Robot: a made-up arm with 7 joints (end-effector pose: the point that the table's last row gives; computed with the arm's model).
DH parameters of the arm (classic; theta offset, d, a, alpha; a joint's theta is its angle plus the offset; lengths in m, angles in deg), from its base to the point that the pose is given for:
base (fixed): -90 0.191 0 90
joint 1: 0 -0.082 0.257 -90
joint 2: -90 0.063 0.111 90
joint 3: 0 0.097 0.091 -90
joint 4: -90 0.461 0.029 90
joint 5: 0 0.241 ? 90
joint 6: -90 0.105 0.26 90
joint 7: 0 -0.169 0.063 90
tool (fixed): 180 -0.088 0 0
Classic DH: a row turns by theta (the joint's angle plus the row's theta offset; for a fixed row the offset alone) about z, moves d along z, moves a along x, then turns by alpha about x.
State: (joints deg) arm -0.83 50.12 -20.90 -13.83 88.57 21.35 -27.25
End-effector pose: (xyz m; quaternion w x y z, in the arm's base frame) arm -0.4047 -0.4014 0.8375 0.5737 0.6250 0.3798 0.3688
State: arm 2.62 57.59 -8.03 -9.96 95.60 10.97 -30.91
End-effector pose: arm -0.3273 -0.3670 0.8696 0.5159 0.5699 0.4861 0.4158
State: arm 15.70 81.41 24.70 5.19 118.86 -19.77 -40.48
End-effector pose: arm -0.1872 -0.1900 0.8788 0.2827 0.4814 0.7344 0.3859
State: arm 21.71 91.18 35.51 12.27 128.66 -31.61 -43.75
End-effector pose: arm -0.1840 -0.1157 0.8684 0.2175 0.4799 0.7939 0.3036
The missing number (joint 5, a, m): -0.085
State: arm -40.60 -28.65 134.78 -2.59 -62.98 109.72 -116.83
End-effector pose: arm 0.0063 0.2774 -0.1783 0.0079 0.2672 -0.8945 0.3584
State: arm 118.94 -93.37 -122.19 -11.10 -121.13 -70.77 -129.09
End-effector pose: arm 0.4024 -0.5291 0.0166 0.3682 0.4776 -0.5061 -0.6166
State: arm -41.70 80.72 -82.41 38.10 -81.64 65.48 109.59
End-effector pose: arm -0.2116 -0.6705 0.0282 0.4088 0.0409 0.5889 0.6960
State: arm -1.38 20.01 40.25 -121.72 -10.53 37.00 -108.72
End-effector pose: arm 0.3248 -0.2983 0.4931 0.1315 0.4550 0.2867 -0.8328
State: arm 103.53 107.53 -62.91 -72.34 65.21 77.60 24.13
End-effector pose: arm 0.3575 0.7474 0.7062 0.8032 -0.1038 0.1776 -0.5591
